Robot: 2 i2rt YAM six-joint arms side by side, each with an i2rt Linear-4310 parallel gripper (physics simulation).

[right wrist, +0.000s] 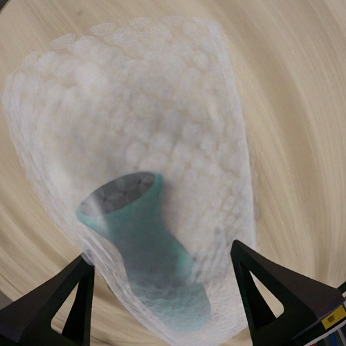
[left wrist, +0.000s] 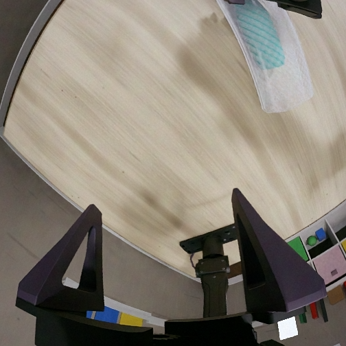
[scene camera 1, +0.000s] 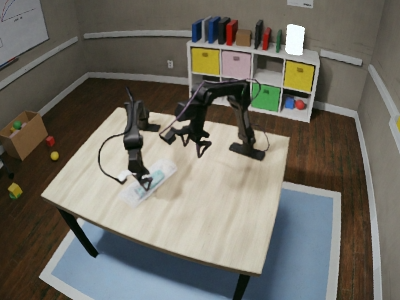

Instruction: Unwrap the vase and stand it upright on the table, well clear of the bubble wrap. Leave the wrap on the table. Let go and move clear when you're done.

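The teal vase (scene camera 1: 156, 177) (left wrist: 260, 37) (right wrist: 145, 235) lies on its side inside the clear bubble wrap (scene camera 1: 131, 196) (left wrist: 290, 92) (right wrist: 115, 100), which is flat on the table. In the right wrist view its dark mouth shows through the wrap, pointing to the upper left. My right gripper (scene camera 1: 142, 183) (right wrist: 161, 254) is open, low over the wrapped vase, with the fingers on either side of it; whether the left finger in that view touches the wrap's edge I cannot tell. My left gripper (scene camera 1: 193, 146) (left wrist: 159, 202) is open and empty, raised above the table, away from the wrap.
The wooden table (scene camera 1: 215, 215) bears both arm bases. The left arm's base plate (scene camera 1: 247, 151) is at the back right. Behind the table stands a white shelf unit (scene camera 1: 314, 80) with books and bins. A cardboard box (scene camera 1: 27, 140) and toys lie on the floor at the left.
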